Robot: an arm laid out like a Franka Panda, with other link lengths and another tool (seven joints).
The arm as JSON. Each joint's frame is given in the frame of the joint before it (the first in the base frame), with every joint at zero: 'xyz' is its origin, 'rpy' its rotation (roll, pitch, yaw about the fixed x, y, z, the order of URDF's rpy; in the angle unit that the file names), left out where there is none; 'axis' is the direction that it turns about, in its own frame. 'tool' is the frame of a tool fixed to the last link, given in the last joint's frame.
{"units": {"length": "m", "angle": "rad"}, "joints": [
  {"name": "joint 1", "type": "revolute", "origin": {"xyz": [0.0, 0.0, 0.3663]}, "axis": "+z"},
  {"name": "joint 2", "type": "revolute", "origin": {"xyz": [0.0, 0.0, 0.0]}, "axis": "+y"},
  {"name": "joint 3", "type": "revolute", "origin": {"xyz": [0.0, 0.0, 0.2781]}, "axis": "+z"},
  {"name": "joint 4", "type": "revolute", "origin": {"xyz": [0.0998, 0.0, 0.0]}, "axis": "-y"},
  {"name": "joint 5", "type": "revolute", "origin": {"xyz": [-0.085, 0.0, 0.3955]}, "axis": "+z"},
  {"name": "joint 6", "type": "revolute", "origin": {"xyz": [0.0, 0.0, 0.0]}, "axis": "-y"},
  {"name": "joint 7", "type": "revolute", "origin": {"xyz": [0.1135, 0.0, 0.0]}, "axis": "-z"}
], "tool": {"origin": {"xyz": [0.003, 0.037, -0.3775], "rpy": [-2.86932, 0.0, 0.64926]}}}
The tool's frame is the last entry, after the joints.
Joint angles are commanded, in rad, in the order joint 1, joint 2, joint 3, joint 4, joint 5, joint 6, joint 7. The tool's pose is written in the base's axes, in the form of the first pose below.
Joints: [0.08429 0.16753 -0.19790 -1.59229 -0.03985 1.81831 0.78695]
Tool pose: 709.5 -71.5 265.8 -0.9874 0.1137 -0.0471 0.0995
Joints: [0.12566 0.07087 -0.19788 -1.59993 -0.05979 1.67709 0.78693]
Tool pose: 663.9 -46.1 305.2 -0.9899 0.0998 -0.0187 0.0987
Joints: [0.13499 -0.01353 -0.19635 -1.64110 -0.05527 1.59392 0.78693]
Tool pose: 623.7 -34.9 325.2 -0.9891 0.0994 0.0025 0.1083
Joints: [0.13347 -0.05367 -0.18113 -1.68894 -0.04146 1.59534 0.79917]
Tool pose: 611.5 -20.5 324.7 -0.9880 0.0992 0.0061 0.1183
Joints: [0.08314 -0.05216 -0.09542 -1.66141 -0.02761 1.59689 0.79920]
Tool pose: 621.2 5.9 339.1 -0.9890 0.0805 -0.0055 0.1237
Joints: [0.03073 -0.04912 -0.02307 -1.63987 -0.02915 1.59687 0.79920]
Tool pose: 627.4 17.6 348.9 -0.9900 0.0695 -0.0137 0.1218
